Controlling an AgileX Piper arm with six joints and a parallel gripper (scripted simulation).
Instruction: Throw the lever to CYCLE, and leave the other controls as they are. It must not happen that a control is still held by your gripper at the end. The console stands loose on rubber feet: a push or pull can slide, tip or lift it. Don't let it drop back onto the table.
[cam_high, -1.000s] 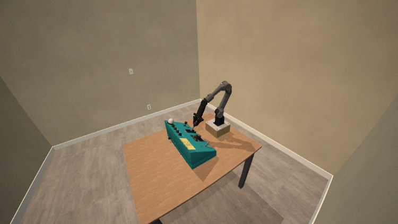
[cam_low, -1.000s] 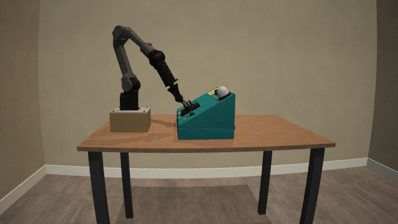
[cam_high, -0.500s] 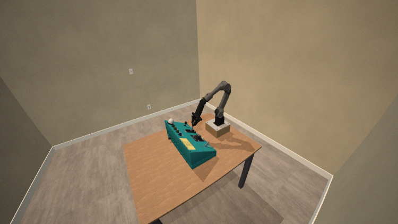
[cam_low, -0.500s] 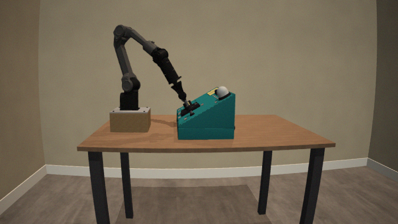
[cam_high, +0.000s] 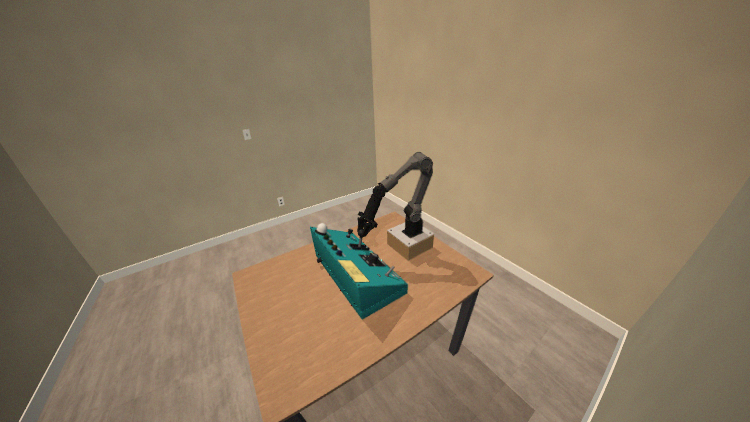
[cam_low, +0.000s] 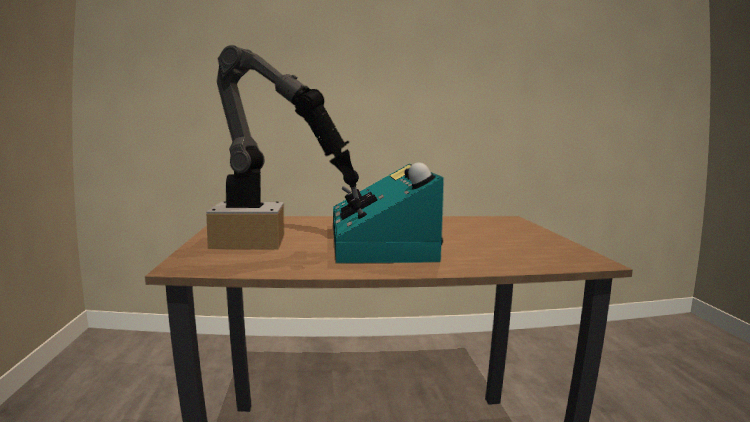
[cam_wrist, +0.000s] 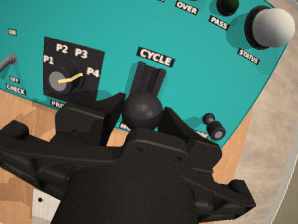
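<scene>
The teal console lies 80 mm below my hand, 60 mm to the left of it and 60 mm ahead of it. Also, from my hand: rotary selector 110 mm to the left, 60 mm below, 10 mm ahead; toggle 240 mm to the left, 70 mm below.
</scene>
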